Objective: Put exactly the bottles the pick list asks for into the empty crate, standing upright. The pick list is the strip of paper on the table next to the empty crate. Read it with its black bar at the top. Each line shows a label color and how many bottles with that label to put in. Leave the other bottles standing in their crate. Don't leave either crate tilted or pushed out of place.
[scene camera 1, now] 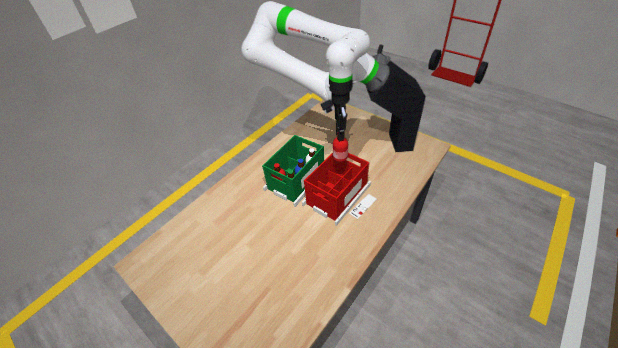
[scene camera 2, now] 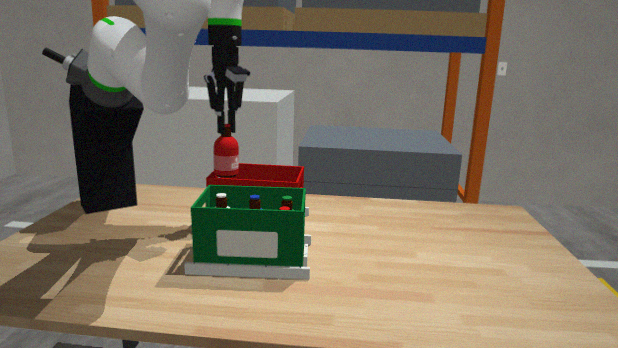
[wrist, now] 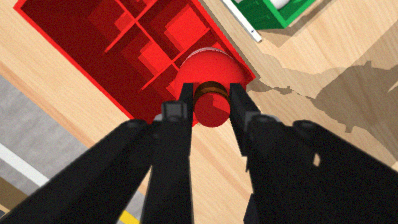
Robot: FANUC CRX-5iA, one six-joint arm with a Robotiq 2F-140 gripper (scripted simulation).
Labels:
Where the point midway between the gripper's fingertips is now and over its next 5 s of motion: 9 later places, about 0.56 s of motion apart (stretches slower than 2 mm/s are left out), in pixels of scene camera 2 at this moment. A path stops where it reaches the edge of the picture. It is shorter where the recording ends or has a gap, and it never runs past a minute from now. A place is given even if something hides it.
My gripper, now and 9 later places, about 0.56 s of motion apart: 226, 132; 226, 137; 226, 142; 226, 146; 227, 152; 227, 156; 227, 161; 227, 166; 227, 170; 227, 174

